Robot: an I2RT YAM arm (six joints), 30 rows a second.
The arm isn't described. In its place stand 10 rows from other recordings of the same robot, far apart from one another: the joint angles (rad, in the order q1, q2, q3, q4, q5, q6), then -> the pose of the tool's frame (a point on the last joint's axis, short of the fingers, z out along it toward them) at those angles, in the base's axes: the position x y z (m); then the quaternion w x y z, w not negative.
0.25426, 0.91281, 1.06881, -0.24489, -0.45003, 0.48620 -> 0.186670 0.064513 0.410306 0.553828 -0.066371 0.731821 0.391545
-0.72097, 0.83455, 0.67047, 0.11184, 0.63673, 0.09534 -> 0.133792 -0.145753 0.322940 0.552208 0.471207 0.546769 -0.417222
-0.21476, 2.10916, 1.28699, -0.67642, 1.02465, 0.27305 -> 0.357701 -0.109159 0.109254 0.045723 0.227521 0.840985 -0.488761
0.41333, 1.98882, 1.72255, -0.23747, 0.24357, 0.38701 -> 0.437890 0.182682 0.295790 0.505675 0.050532 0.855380 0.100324
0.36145, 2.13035, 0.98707, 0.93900, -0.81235, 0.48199 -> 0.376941 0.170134 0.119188 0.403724 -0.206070 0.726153 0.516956
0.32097, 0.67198, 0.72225, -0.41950, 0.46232, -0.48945 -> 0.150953 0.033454 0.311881 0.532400 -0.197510 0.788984 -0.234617
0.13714, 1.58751, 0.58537, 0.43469, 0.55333, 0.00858 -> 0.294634 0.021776 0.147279 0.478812 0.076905 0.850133 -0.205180
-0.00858, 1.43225, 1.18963, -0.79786, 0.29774, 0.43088 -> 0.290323 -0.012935 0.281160 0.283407 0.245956 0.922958 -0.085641
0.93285, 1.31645, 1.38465, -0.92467, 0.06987, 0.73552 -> 0.160208 0.211929 0.362824 0.258964 -0.080080 0.932970 0.236838
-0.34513, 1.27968, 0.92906, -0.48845, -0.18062, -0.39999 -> 0.254145 -0.084574 0.257477 0.362511 -0.057760 0.928775 -0.051252
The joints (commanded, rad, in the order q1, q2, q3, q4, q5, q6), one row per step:
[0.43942, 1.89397, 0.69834, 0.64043, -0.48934, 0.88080]
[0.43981, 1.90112, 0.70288, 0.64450, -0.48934, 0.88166]
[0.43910, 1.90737, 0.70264, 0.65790, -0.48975, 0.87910]
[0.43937, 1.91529, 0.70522, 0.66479, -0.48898, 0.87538]
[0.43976, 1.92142, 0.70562, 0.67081, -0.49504, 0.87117]
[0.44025, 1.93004, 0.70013, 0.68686, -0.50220, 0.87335]
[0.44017, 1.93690, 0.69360, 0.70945, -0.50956, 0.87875]
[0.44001, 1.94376, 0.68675, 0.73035, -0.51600, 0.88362]
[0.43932, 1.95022, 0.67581, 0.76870, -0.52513, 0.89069]
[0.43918, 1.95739, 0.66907, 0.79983, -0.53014, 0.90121]
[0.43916, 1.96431, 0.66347, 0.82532, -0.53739, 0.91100]
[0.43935, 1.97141, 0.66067, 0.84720, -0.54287, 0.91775]
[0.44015, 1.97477, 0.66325, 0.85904, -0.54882, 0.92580]
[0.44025, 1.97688, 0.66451, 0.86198, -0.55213, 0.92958]
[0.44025, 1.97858, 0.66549, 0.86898, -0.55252, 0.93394]
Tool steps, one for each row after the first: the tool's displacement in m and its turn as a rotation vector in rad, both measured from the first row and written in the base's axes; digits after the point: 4 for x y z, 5 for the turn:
[0.0011, 0.0007, -0.0009, 0.00103, -0.00068, -0.00001]
[0.0018, 0.0007, -0.0017, 0.00294, -0.00875, 0.00081]
[0.0026, 0.0012, -0.0030, 0.00144, -0.01310, 0.00214]
[0.0027, 0.0016, -0.0043, 0.00243, -0.01517, 0.00964]
[0.0018, 0.0016, -0.0069, 0.00770, -0.01372, 0.01522]
[0.0010, 0.0015, -0.0084, 0.01759, -0.01640, 0.01898]
[0.0001, 0.0012, -0.0102, 0.02591, -0.01785, 0.02217]
[-0.0010, 0.0007, -0.0111, 0.04214, -0.02956, 0.02640]
[-0.0015, 0.0006, -0.0120, 0.05652, -0.03613, 0.02625]
[-0.0021, 0.0006, -0.0130, 0.06973, -0.03886, 0.02858]
[-0.0022, 0.0008, -0.0137, 0.08025, -0.04338, 0.03099]
[-0.0014, 0.0016, -0.0131, 0.09117, -0.04590, 0.03395]
[-0.0012, 0.0019, -0.0132, 0.09521, -0.04415, 0.03545]
[-0.0007, 0.0021, -0.0129, 0.10003, -0.04641, 0.03419]

